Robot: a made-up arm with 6 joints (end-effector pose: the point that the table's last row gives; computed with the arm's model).
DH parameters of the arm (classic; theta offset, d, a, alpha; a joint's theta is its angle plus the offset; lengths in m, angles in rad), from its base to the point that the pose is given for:
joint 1: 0 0.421 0.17 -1.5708
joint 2: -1.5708 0 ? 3.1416
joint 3: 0 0 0.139 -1.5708
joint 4: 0 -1.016 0 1.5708
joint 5: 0 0 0 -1.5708
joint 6: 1.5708 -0.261 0 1.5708
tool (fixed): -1.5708 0 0 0
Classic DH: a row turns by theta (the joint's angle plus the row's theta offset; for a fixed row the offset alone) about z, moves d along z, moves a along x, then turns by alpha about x.
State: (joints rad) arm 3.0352 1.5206 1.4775 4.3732 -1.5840 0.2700
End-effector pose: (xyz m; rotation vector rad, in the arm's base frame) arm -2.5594 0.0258 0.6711 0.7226 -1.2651 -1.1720
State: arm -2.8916 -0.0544 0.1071 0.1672 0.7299 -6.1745
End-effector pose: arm -1.1952 -0.3351 2.2782 -1.3007 0.2180 -2.6033
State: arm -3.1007 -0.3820 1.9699 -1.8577 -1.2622 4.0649
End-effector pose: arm 1.2648 -0.1870 2.3115 1.2959 -0.8314 -0.8763
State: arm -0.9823 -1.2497 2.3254 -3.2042 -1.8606 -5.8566
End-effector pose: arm -1.0176 1.4966 0.1015 -2.5428 1.1331 1.4383
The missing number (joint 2, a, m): 1.358
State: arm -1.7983 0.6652 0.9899 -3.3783 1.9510 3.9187
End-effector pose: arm -0.3754 -1.8737 1.6911 0.7997 1.2418 -0.6185
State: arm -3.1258 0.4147 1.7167 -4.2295 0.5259 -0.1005
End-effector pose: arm -0.9696 -0.1314 2.8818 1.1459 -2.0487 0.9497
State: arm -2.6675 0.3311 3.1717 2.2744 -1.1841 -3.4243
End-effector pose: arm 0.3967 0.4107 1.7535 -1.8323 -1.0582 1.3498
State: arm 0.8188 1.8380 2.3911 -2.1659 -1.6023 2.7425
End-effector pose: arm 1.3365 1.7451 0.8346 -0.0098 -2.0798 1.4563
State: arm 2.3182 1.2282 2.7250 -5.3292 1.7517 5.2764
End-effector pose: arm -0.9924 0.7627 1.8648 -1.3293 1.7625 -0.9116
